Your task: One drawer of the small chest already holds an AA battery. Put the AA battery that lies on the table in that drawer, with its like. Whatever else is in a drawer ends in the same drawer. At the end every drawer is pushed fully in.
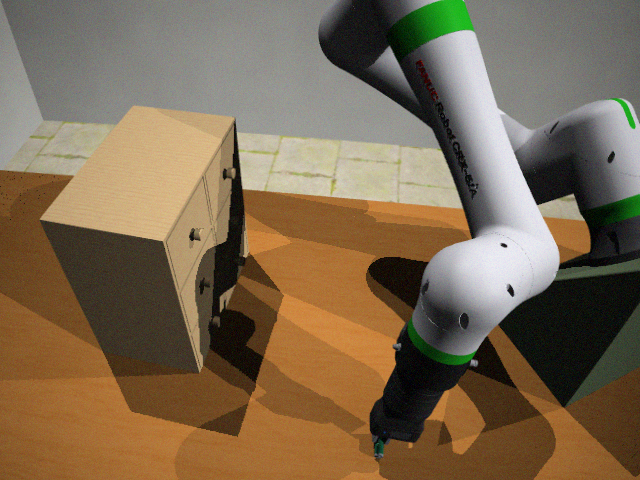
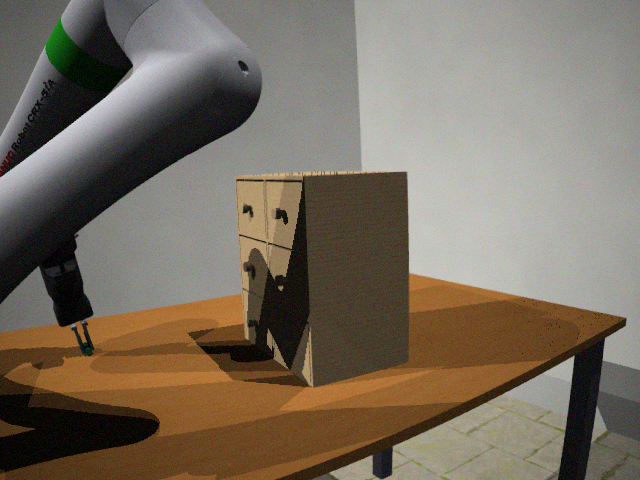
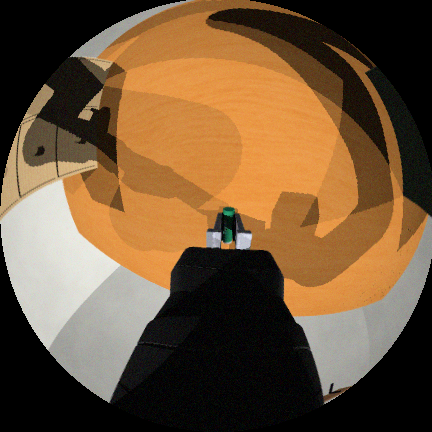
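The green AA battery is between the fingertips of my gripper, which is shut on it. The gripper points down, close to the table top, out in front of the chest; whether the battery touches the table I cannot tell. The small light-wood chest stands upright, with two columns of drawers with round knobs. The drawer fronts that show look flush. Part of the front lies in dark shadow, and the inside of every drawer is hidden.
The wooden table carries the chest. A dark green block under the arm's base stands on the far side of the gripper from the chest. The arm crosses above the table. Walls stand behind the table.
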